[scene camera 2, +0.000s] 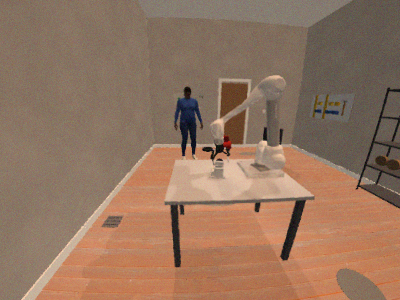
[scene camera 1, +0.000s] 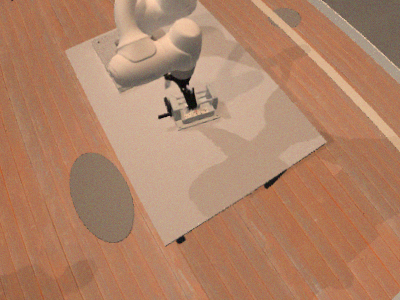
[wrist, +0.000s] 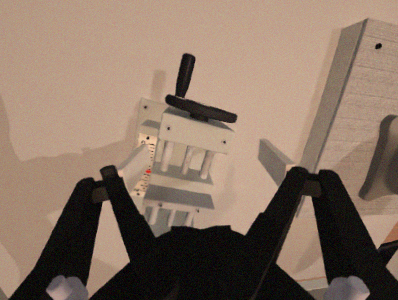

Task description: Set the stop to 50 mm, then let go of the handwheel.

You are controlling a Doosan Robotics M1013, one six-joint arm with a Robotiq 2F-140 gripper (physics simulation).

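Frame: origin at the arm's base, x ahead, y left, z up, level; millimetres.
Seen in the pictures: gripper, fingertip midpoint: [scene camera 1: 177, 99] [wrist: 203, 151]; arm's base at its link origin: [scene camera 2: 262, 167].
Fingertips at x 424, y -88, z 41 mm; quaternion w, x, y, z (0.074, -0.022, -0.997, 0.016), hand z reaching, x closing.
Observation:
Pixels of each thing's middle, then the offset from my fingertips to it. "spot": a spot on its surface instead. Level surfaces: height alone.
- crank handle at the middle of its body: [wrist: 184, 76] [scene camera 1: 163, 115] dz -22, dx +11, dy -90 mm
- red mark at a spot on its surface: [wrist: 148, 171] spot: dz -29, dx +83, dy +32 mm
- white scale at a spot on its surface: [wrist: 141, 188] spot: dz -30, dx +100, dy +60 mm
- grey stop plate at the middle of its body: [wrist: 176, 190] dz +4, dx +42, dy +49 mm
- table at its surface level: dz -86 mm
The stop device [scene camera 1: 197, 116] [scene camera 2: 218, 171] [wrist: 196, 131] stands on the table, a pale frame with several rods. Its black handwheel [scene camera 1: 168, 106] [wrist: 212, 111] is at one end, with a crank handle [scene camera 1: 163, 116] [wrist: 185, 75] pointing outward. In the wrist view a red mark [wrist: 148, 171] shows against the white scale [wrist: 141, 188]; the numbers are too small to read. The grey stop plate [wrist: 178, 196] sits across the rods. My gripper [scene camera 1: 192, 106] [scene camera 2: 220, 158] [wrist: 203, 151] is wide open and empty above the device, apart from the handwheel; its left finger covers part of the scale.
The table [scene camera 1: 150, 165] [scene camera 2: 240, 194] [wrist: 75, 50] carries the arm's base plate [scene camera 1: 102, 50] [scene camera 2: 250, 171] [wrist: 332, 115], at the right in the wrist view. A person in blue [scene camera 2: 188, 111] stands behind the table. A black shelf rack [scene camera 2: 378, 120] is at the right.

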